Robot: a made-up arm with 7 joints.
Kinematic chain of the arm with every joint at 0, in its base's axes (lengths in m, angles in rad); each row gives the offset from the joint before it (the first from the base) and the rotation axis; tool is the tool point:
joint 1: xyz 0 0 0 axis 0 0.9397 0.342
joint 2: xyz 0 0 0 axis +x
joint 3: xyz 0 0 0 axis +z
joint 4: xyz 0.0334 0 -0.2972 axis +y
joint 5: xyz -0.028 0 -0.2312 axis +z
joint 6: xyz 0 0 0 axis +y
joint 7: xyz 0 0 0 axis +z
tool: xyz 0 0 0
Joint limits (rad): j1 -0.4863..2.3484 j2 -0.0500..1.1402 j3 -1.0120..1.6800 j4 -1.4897..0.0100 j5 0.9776..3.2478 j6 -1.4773..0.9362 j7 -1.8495..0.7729
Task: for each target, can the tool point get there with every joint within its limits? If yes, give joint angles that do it. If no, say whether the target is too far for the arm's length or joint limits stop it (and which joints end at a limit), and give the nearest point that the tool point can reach.
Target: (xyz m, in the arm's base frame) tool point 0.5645 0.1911 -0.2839
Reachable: no: too far | nearest point 0.3933 0.1624 -0.2541 | short by 0.176 m
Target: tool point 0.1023 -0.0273 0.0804
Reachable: no: joint limits stop it (at a limit: joint 1, joint 2, joint 4) | nearest point 0.3277 0.2799 0.0304 | short by 0.384 m
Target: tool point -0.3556 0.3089 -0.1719
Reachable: yes | joints 1.3932 0.8807 -0.0091 -0.9185 2.5779 -1.1385 -0.4036
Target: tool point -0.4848 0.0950 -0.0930
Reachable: yes | joints 1.5584 0.1303 0.9570 -0.9038 1.2005 -1.1414 -1.3653
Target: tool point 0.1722 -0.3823 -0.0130
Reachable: no: joint limits stop it (at a limit: joint 1, joint 2, joint 3, joint 4) | nearest point 0.2304 -0.2700 -0.2463 | short by 0.265 m
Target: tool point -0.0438 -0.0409 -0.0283
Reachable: no: joint limits stop it (at a limit: joint 4) | nearest point -0.2855 -0.2666 -0.1845 | short by 0.366 m
